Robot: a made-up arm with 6 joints.
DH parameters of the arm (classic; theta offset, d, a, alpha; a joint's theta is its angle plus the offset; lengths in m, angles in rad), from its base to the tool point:
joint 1: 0 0.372 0 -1.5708
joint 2: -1.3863 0 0.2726 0
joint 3: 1.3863 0 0.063 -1.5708
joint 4: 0 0.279 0 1.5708
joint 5: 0 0 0.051 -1.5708
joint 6: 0 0.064 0 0
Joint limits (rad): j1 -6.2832..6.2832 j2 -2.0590..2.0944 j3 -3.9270..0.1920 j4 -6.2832..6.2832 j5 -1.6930..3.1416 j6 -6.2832..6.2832
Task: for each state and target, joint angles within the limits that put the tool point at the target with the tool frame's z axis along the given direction. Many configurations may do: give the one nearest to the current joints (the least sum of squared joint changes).
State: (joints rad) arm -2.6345 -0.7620 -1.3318 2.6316 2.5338 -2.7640
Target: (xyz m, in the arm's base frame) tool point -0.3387 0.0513 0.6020 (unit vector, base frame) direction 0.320 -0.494 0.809
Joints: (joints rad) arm -3.4428 0.0279 -1.0240 2.4258 2.5303 -2.7640
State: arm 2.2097 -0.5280 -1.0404 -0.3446 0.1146 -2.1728
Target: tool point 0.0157 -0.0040 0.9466 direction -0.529 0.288 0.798
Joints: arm 2.6461 -0.7145 -1.7561 0.0752 -0.0245 -2.1728
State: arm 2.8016 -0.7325 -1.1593 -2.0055 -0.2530 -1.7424
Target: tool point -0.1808 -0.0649 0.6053 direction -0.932 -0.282 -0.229
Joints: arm 3.1950 -0.7368 -0.7610 -2.1732 -0.2852 -1.7424
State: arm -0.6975 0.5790 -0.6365 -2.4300 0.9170 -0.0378
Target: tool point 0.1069 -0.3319 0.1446 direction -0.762 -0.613 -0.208
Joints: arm -1.1153 0.9709 -1.0359 -1.7788 1.3474 -0.0378
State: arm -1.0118 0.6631 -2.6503 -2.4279 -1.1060 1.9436
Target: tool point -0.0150 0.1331 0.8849 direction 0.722 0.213 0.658
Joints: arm -0.9377 -0.1743 -3.3639 -2.1759 -1.0375 1.9436
